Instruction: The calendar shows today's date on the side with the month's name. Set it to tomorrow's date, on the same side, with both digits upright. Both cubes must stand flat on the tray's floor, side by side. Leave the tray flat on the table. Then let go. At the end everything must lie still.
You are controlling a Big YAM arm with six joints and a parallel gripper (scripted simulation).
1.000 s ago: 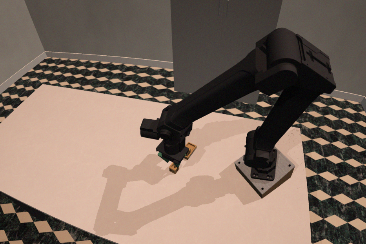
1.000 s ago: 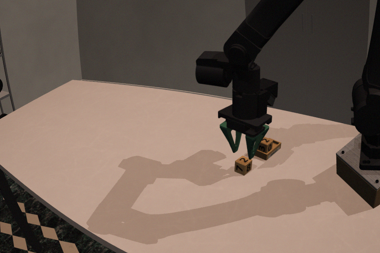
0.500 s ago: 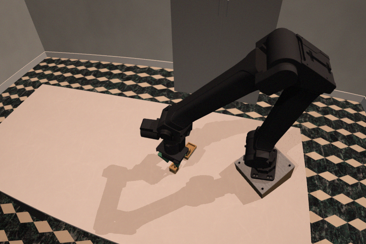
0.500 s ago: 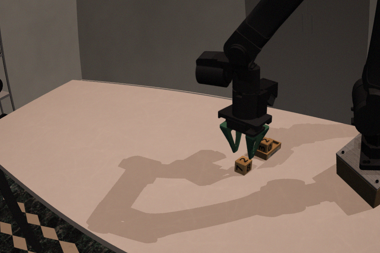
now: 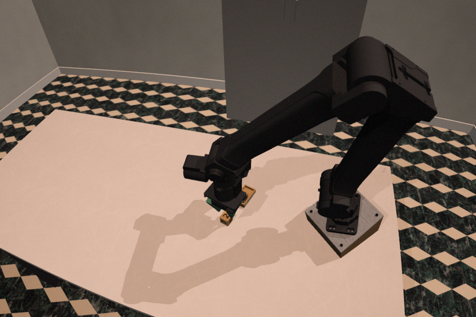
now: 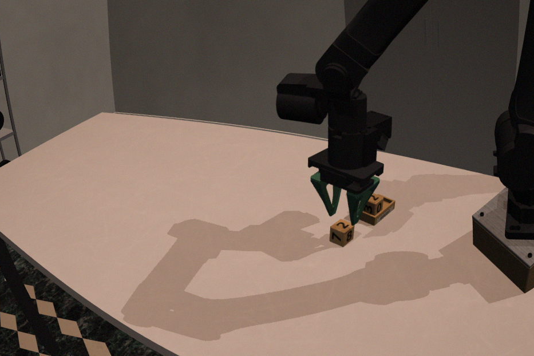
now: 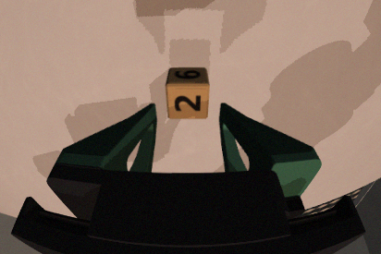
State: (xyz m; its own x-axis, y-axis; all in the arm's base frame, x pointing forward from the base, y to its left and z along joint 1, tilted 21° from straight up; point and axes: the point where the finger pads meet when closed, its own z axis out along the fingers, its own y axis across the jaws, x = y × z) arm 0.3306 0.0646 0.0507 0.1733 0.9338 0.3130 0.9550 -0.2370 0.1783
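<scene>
My gripper is now 100 mm to the left of the tray, 40 mm above it and 20 mm past it.
</scene>
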